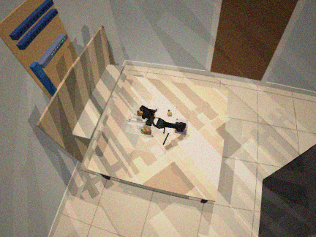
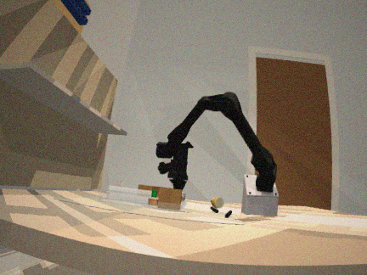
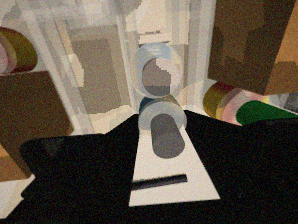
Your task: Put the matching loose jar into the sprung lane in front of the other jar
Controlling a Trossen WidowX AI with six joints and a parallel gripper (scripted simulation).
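My gripper tip is now 130 mm to the right of the jar and 60 mm short of it. From my gripper tip the other things lie so: pusher lane 140 mm ahead, 40 mm to the left, 20 mm below.
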